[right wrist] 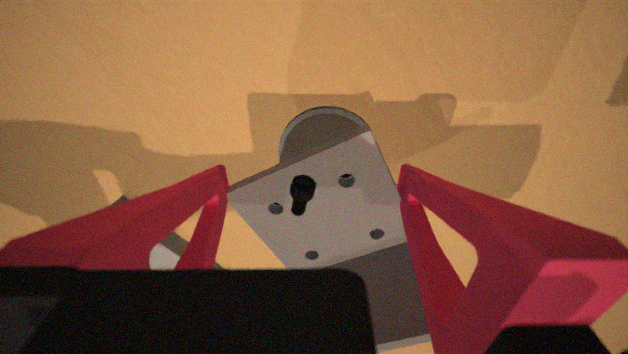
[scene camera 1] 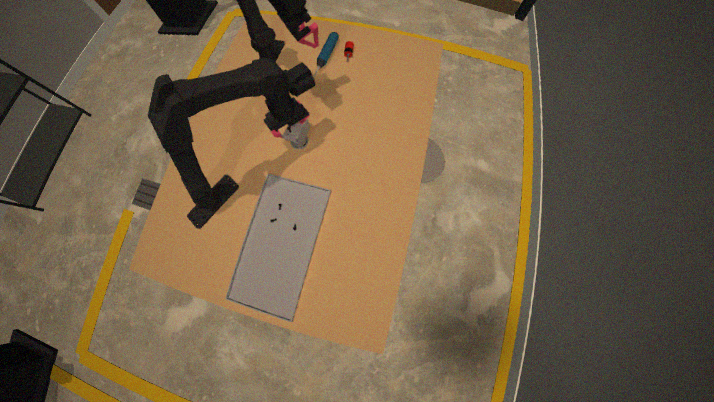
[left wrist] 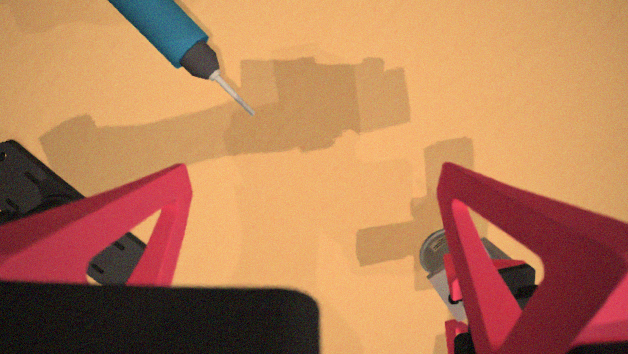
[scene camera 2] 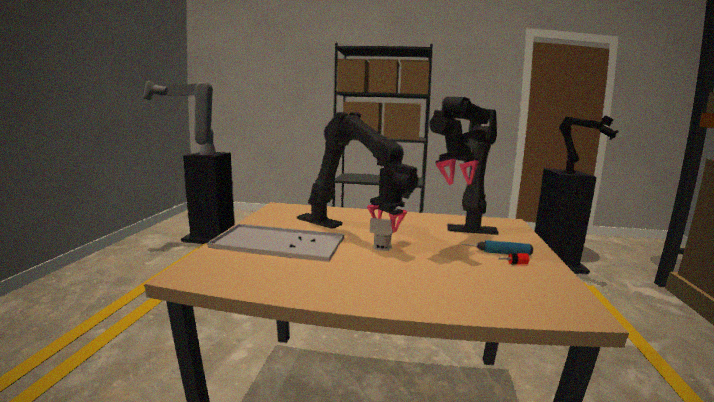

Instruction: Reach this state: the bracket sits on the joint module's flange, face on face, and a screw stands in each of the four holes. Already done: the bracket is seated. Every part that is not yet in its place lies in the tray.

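Seen in the pictures: left gripper, fingertip midpoint: (scene camera 1: 309, 38) (left wrist: 314, 177) (scene camera 2: 460, 184); right gripper, fingertip midpoint: (right wrist: 313, 176) (scene camera 1: 290, 129) (left wrist: 450, 288); left arm's base, origin of the base link: (scene camera 2: 472, 230); right arm's base, origin of the base link: (scene camera 1: 213, 201) (scene camera 2: 319, 221).
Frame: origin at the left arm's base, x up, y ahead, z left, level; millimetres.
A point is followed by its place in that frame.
Observation:
The grey bracket (scene camera 1: 297, 131) {x 66, y 264, z -334 mm} (scene camera 2: 381, 226) {x 86, y 294, z -340 mm} (right wrist: 340, 215) {x 67, y 259, z -331 mm} sits on the joint module (scene camera 1: 300, 144) (scene camera 2: 382, 242) {x 29, y 287, z -335 mm} (left wrist: 431, 250) {x 18, y 250, z -310 mm} (right wrist: 325, 129) {x 28, y 235, z -321 mm}. Its four holes show without screws in the right wrist view. One black screw (right wrist: 302, 189) {x 76, y 232, z -330 mm} is on or just above its face, between holes; its exact contact is unclear. My right gripper (scene camera 1: 290, 127) {x 60, y 238, z -330 mm} (scene camera 2: 386, 224) {x 60, y 238, z -330 mm} (right wrist: 313, 176) {x 60, y 238, z -330 mm} is shut on the bracket. My left gripper (scene camera 1: 312, 41) {x 231, y 253, z -98 mm} (scene camera 2: 460, 183) {x 231, y 253, z -98 mm} (left wrist: 314, 177) {x 231, y 253, z -98 mm} is open and empty, high above the table. Three screws (scene camera 1: 280, 206) {x 10, y 274, z -575 mm} (scene camera 1: 273, 220) {x 11, y 267, z -624 mm} (scene camera 1: 295, 227) {x 10, y 342, z -626 mm} lie apart in the tray (scene camera 1: 260, 280) {x 4, y 282, z -813 mm} (scene camera 2: 245, 242) {x 4, y 341, z -796 mm}.
A blue screwdriver (scene camera 1: 328, 48) {x 38, y 241, z 67 mm} (scene camera 2: 507, 247) {x 29, y 251, z 80 mm} (left wrist: 160, 27) {x 41, y 229, z 37 mm} lies on the table (scene camera 1: 370, 200) {x 0, y 545, z -480 mm} (scene camera 2: 350, 290) {x 0, y 577, z -386 mm}, beside a small red driver (scene camera 1: 349, 49) {x 34, y 322, z 86 mm} (scene camera 2: 519, 259) {x 22, y 331, z 101 mm}. The tray is on the opposite side of the module from these tools.

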